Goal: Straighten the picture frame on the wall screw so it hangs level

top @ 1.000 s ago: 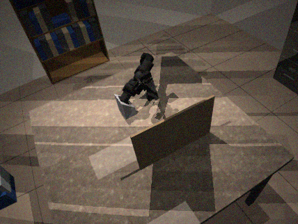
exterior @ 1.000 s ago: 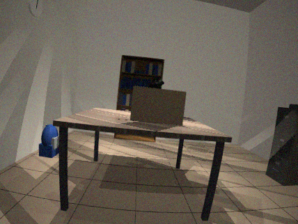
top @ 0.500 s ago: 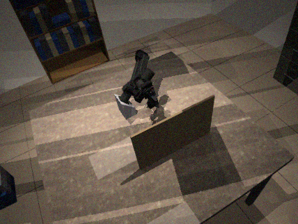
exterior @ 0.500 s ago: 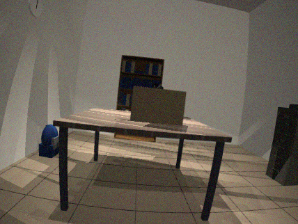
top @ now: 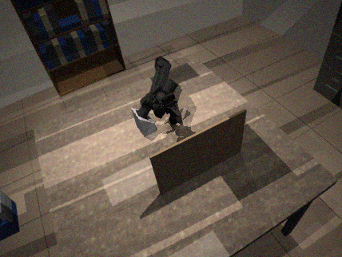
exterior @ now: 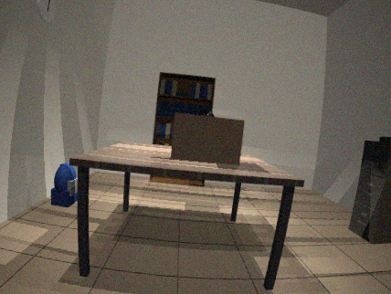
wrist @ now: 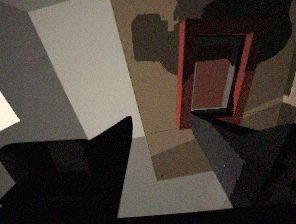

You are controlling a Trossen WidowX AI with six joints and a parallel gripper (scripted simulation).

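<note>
The picture frame is 120 mm ahead of my gripper tip, 110 mm below it and 20 mm to the left of it. Also, from my gripper tip: wall panel (130 mm ahead, 120 mm below, 40 mm to the left).
</note>
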